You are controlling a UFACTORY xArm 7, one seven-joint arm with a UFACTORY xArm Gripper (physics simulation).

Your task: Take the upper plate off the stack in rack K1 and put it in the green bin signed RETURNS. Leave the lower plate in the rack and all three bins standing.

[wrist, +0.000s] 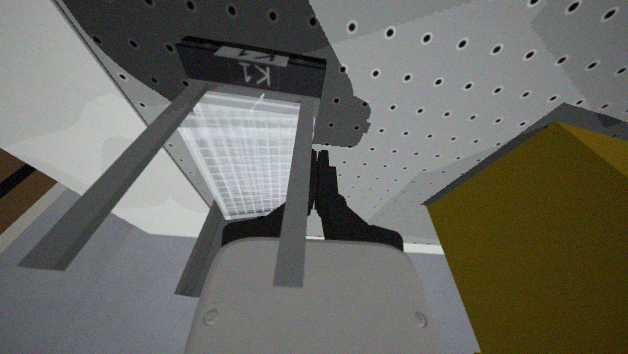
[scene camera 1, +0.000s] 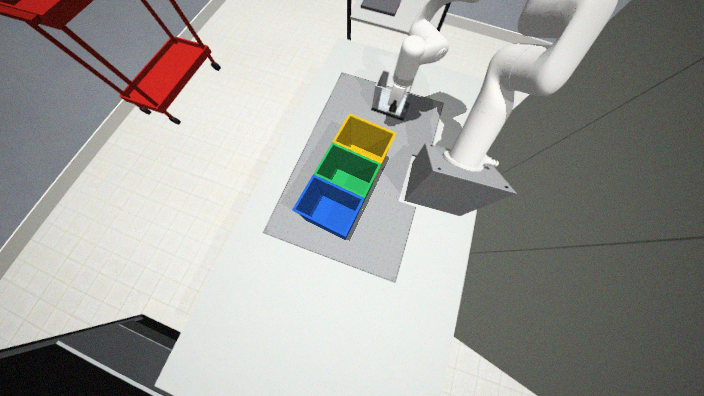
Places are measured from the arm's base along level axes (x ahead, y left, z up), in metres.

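Pixels of known places: gripper, fingertip midpoint: (wrist: 315, 161) (scene camera 1: 392, 110); arm's base, origin of the base link: (scene camera 1: 462, 161).
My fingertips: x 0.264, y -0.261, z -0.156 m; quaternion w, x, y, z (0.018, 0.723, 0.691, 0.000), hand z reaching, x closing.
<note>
For each thing: its top centre in the pictures, then the offset to it from my fingertips. Level surfaces: height alone.
- Clear gridded plate material, middle of its top: (wrist: 254, 195) (scene camera 1: 391, 96) dz +0.023, dx +0.023, dy -0.050 m
- green bin, middle of its top: (scene camera 1: 347, 168) dz +0.137, dx +0.081, dy +0.391 m
- yellow bin, middle of its top: (scene camera 1: 364, 137) dz +0.137, dx +0.062, dy +0.262 m
- blue bin, middle of its top: (scene camera 1: 328, 204) dz +0.137, dx +0.100, dy +0.521 m
- perforated grey mat, its level: dz -0.043 m
- white table, its level: dz -0.056 m
Rack K1 (scene camera 1: 383, 82) (wrist: 300, 80) stands upright at the far end of the grey mat, with tall corner posts. Clear gridded plate material (wrist: 245, 155) lies inside it; I cannot tell the upper plate from the lower one. My gripper (scene camera 1: 393, 106) (wrist: 315, 161) is shut and empty at the rack. In the wrist view its fingertips show just right of a rack post, which crosses in front of part of the left finger. The green bin (scene camera 1: 350, 181) stands upright between the yellow bin (scene camera 1: 367, 134) (wrist: 530, 230) and the blue bin (scene camera 1: 332, 212). The RETURNS sign cannot be read.
The yellow bin is the nearest bin to the rack. The perforated grey mat (scene camera 1: 370, 255) (wrist: 450, 90) lies on the white table (scene camera 1: 310, 310). The arm's grey base block (scene camera 1: 445, 190) stands right of the bins. A red cart (scene camera 1: 167, 75) stands on the floor at the left.
</note>
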